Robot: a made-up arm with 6 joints. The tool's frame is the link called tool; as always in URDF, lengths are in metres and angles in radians.
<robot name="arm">
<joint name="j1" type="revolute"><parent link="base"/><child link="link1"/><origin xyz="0.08 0.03 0.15" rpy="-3.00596 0.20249 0.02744"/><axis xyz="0 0 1"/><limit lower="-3.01" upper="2.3" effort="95" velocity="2.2"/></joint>
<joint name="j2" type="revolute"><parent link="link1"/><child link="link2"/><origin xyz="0.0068 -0.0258 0.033" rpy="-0.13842 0.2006 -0.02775"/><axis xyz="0 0 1"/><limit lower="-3.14" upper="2.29" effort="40" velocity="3.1"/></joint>
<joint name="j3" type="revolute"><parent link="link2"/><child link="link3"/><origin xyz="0.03 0.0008 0.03" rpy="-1.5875 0.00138 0.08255"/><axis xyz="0 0 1"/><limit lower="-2.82" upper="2.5" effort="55" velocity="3"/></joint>
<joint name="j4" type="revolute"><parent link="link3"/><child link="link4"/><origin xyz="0.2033 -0.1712 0.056" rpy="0.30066 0.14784 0.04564"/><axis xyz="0 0 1"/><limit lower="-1.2" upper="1.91" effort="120" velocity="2.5"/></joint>
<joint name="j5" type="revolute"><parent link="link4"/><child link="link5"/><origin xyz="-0.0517 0.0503 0.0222" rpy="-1.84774 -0.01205 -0.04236"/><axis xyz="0 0 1"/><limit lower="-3.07" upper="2.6" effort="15" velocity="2.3"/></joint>
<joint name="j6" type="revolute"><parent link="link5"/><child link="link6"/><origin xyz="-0.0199 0.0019 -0.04" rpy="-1.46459 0.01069 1.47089"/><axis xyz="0 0 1"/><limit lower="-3.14" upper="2.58" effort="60" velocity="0.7"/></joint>
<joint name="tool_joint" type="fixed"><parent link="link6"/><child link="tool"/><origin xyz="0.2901 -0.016 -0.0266" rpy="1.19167 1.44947 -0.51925"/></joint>
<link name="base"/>
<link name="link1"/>
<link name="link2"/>
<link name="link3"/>
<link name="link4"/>
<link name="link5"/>
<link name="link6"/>
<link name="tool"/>
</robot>
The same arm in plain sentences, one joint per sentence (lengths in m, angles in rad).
The arm has six revolute joints in a row. What follows holds with every joint at zero, and every direction is one of the base frame's.
The first joint lies 0.0800 m along +x and 0.0300 m along +y and 0.1500 m along +z from the base frame's origin and rotates about the direction (-0.202894, 0.129696, -0.970573), from -3.0100 to 2.3000 rad.
The second joint lies 0.0300 m along +y and 0.0300 m along -z from the first joint and rotates about -z, from -3.1400 to 2.2900 rad.
The third joint lies 0.0300 m along +x and 0.0300 m along -z from the second joint and rotates about the direction (-0.055102, -0.998341, 0.016701), from -2.8200 to 2.5000 rad.
The fourth joint lies 0.2000 m along +x and 0.0700 m along -y and 0.1700 m along -z from the third joint and rotates about the direction (0.101899, -0.956489, -0.273397), from -1.2000 to 1.9100 rad.
The fifth joint lies 0.0500 m along -x and 0.0400 m along -y and 0.0400 m along +z from the fourth joint and rotates about +z, from -3.0700 to 2.6000 rad.
The sixth joint lies 0.0200 m along -x and 0.0400 m along -z from the fifth joint and rotates about the direction (-0.994338, 0.0074, 0.106004), from -3.1400 to 2.5800 rad.
The tool frame, which is the frame that the pose is given for, lies 0.0300 m along +x and 0.2900 m along +y and 0.0100 m along +z from the sixth joint; its axes are the base frame's turned by roll 0.1375, pitch 0.0467 and yaw 0.0986 rad (as in URDF: about the fixed x, then y, then z).

